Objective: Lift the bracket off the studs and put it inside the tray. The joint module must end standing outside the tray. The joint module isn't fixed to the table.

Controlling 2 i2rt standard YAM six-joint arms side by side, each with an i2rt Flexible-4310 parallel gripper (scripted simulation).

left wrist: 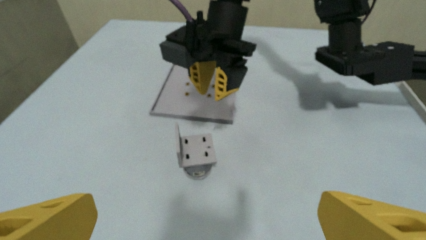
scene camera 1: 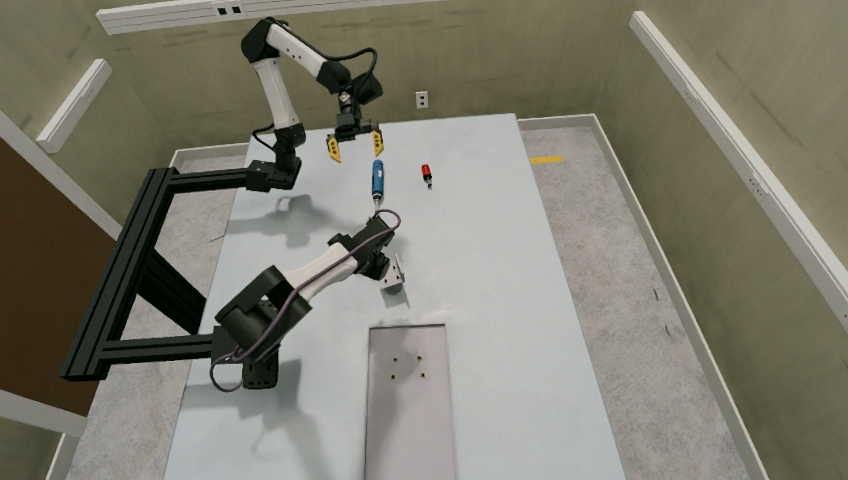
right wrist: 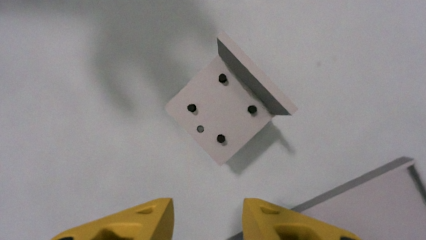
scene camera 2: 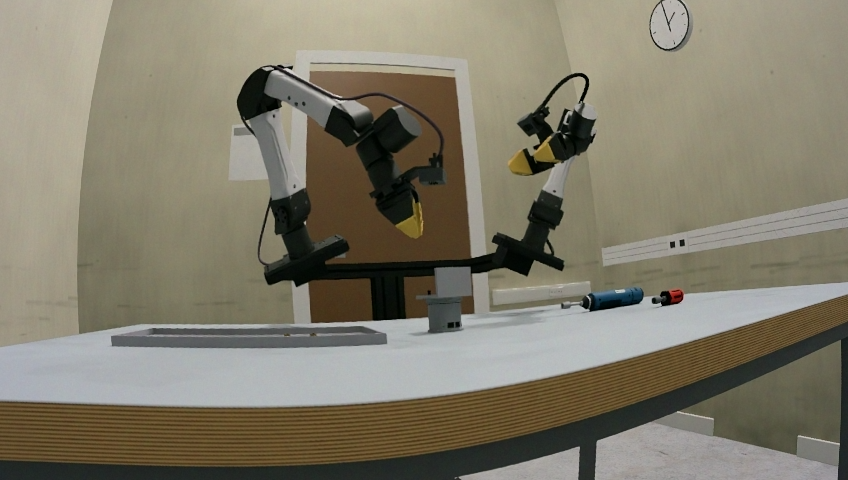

my left gripper: left wrist; scene camera 1; scene camera 2 521, 162; not seen in the right wrist view (out of frame)
same spot on my left gripper: (left wrist: 335, 208) = (scene camera 1: 339, 158)
